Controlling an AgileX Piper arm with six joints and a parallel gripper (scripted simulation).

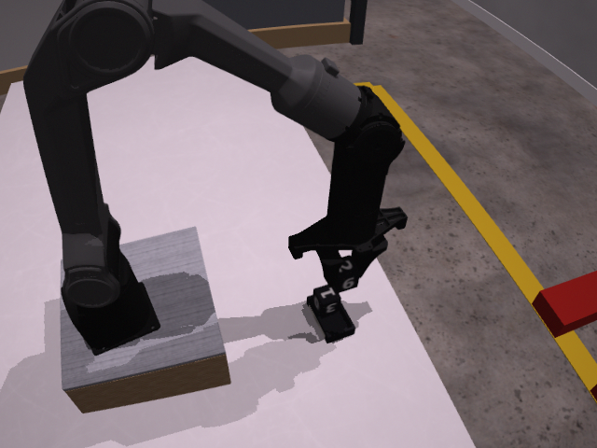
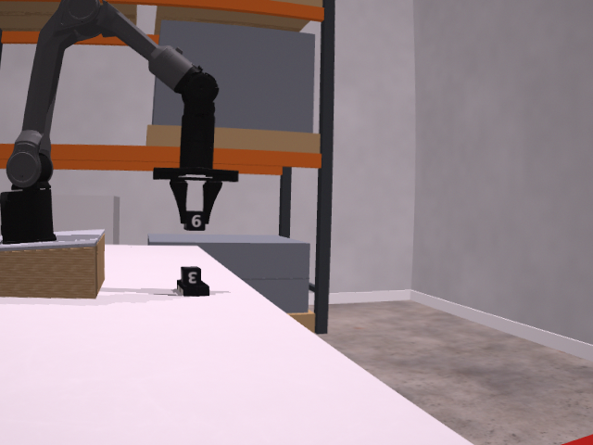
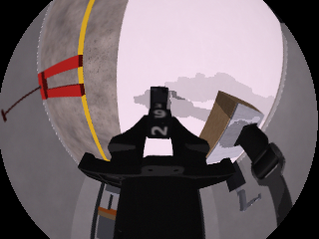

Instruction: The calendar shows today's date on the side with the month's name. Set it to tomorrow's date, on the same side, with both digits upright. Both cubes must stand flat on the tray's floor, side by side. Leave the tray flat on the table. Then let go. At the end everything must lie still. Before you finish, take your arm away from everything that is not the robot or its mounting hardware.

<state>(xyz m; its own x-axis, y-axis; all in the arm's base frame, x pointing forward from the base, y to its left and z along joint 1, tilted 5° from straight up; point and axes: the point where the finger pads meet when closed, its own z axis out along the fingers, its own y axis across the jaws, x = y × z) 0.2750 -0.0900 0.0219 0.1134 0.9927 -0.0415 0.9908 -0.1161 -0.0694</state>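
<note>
The black base is 20 mm to the left of my hand and 120 mm below it. The rest, counted from my hand: cube (right at my hand).
</note>
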